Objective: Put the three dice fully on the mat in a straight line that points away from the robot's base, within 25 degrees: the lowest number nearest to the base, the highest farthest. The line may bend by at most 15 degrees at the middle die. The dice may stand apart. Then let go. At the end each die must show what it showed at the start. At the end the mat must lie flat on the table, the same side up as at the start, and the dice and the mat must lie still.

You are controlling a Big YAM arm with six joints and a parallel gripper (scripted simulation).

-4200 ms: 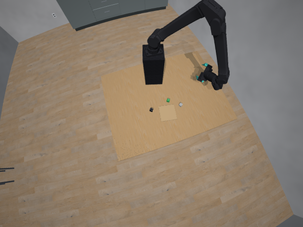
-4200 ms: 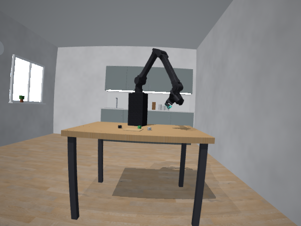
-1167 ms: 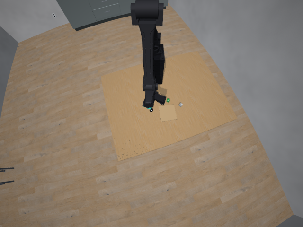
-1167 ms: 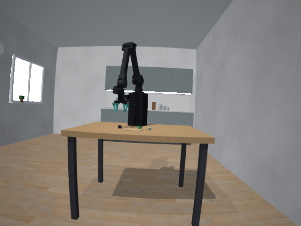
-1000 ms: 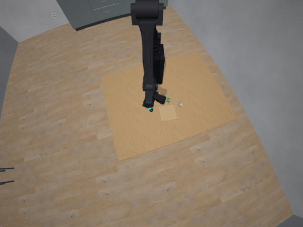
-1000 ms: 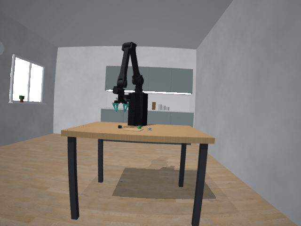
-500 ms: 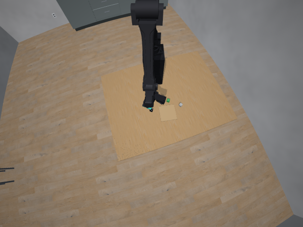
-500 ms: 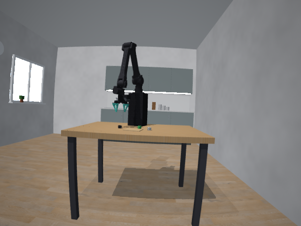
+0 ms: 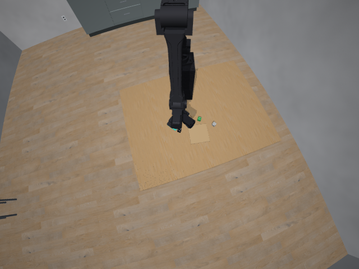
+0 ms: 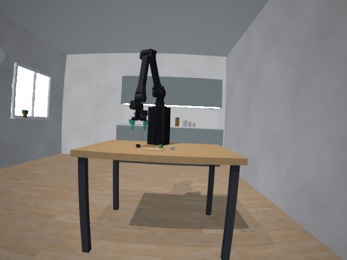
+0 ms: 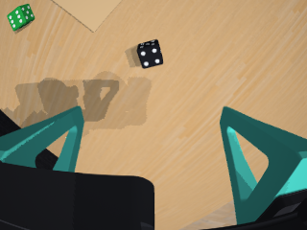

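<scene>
Now: hand 130 mm above the black die. Round my hand: mat: 140 mm below, 130 mm to the left, 60 mm ahead; green die: 170 mm to the left, 130 mm below, 50 mm behind; white die: 260 mm to the left, 130 mm below, 20 mm ahead.
</scene>
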